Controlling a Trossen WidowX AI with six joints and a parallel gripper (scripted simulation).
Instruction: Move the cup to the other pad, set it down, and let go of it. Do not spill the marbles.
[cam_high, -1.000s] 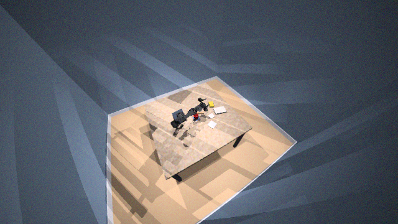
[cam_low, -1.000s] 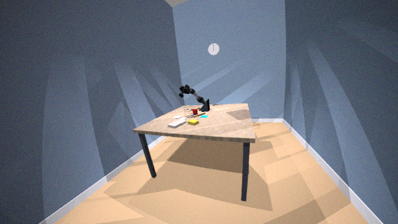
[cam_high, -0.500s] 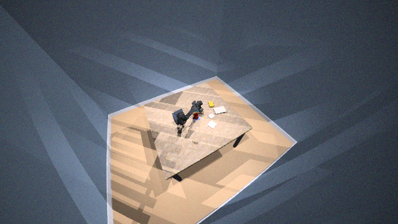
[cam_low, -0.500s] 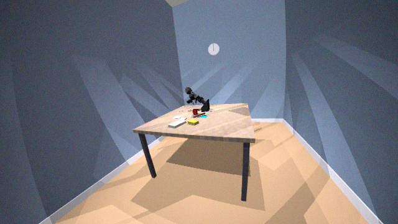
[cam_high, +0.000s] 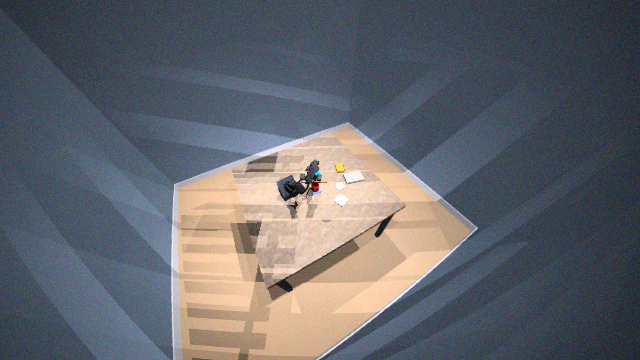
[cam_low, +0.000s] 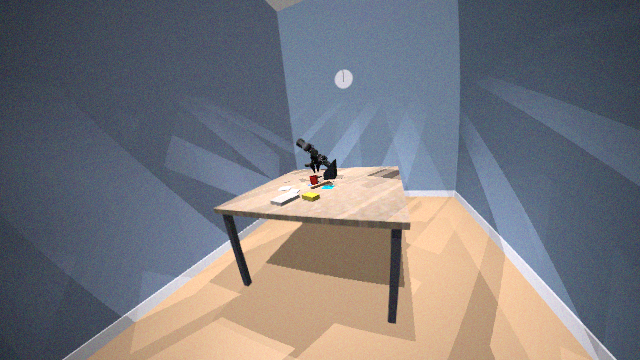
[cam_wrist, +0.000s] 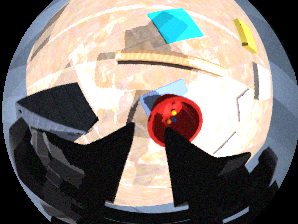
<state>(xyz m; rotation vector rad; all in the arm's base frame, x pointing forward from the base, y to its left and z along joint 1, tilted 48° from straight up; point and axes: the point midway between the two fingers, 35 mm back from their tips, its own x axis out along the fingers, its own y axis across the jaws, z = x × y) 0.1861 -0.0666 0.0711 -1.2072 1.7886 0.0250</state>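
Now: gripper tip 60 mm above the red cup, 30 mm to the left of it and 20 mm short of it. The rest, counted from my gripper tip: brown stick: 100 mm below, 80 mm ahead, 40 mm to the left; then blue pad: 110 mm below, 30 mm to the right, 30 mm ahead; then cyan pad: 140 mm ahead, 120 mm to the left, 110 mm below.
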